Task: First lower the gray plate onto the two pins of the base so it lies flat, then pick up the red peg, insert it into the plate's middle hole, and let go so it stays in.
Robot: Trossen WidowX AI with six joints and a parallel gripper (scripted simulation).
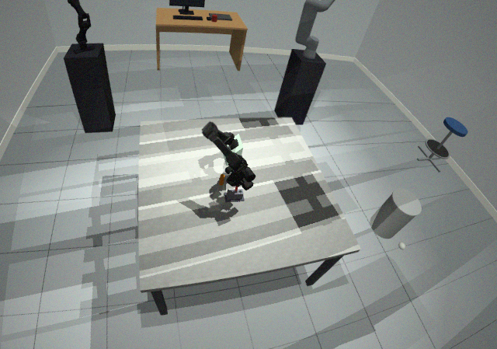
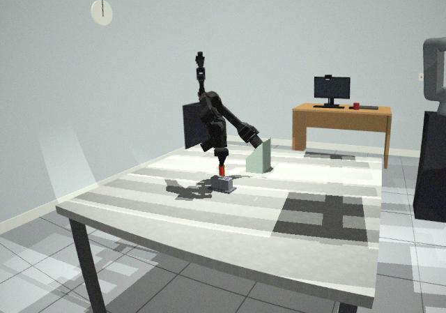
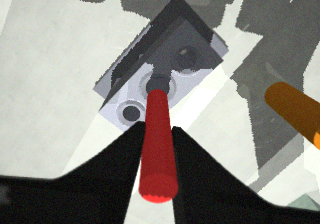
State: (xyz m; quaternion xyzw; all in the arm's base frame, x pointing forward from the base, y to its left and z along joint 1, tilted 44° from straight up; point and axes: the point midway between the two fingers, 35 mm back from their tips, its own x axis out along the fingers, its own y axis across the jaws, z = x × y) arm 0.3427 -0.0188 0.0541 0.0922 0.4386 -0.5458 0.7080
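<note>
The red peg is right at my gripper tip. From my gripper tip the other things lie so: gray plate: 70 mm below; orange cylinder: 120 mm behind, 70 mm to the right, 70 mm below; pin base: 110 mm below.
</note>
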